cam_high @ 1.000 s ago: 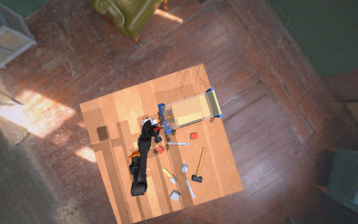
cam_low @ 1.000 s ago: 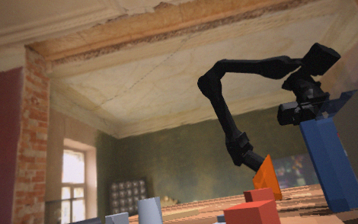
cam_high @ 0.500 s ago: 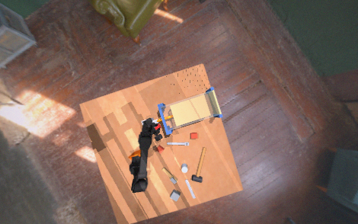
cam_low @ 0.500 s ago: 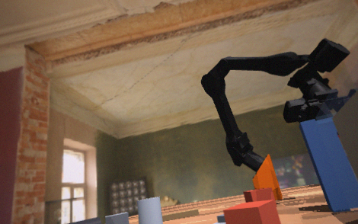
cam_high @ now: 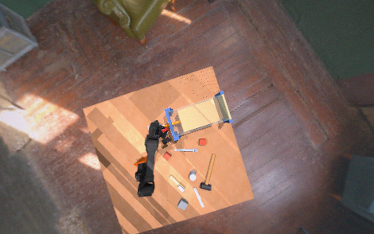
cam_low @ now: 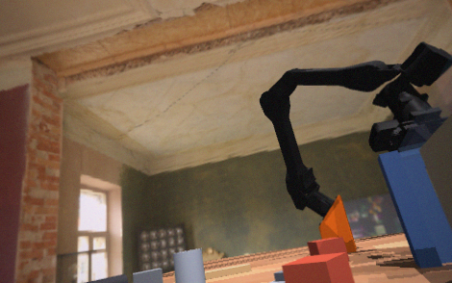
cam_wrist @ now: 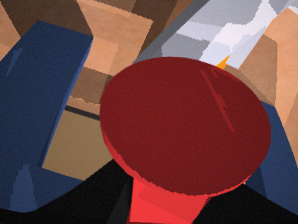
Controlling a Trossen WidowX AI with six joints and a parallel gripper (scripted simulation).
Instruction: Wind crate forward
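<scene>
My gripper tip is 60 mm past the winch handle and 30 mm above it. Also, from my gripper tip: grey hand winch 130 mm behind, 10 mm to the left, 100 mm below; then red knob 20 mm behind, 10 mm to the right; then clear-panelled guard cubby 290 mm ahead, 40 mm to the left, 20 mm below.
</scene>
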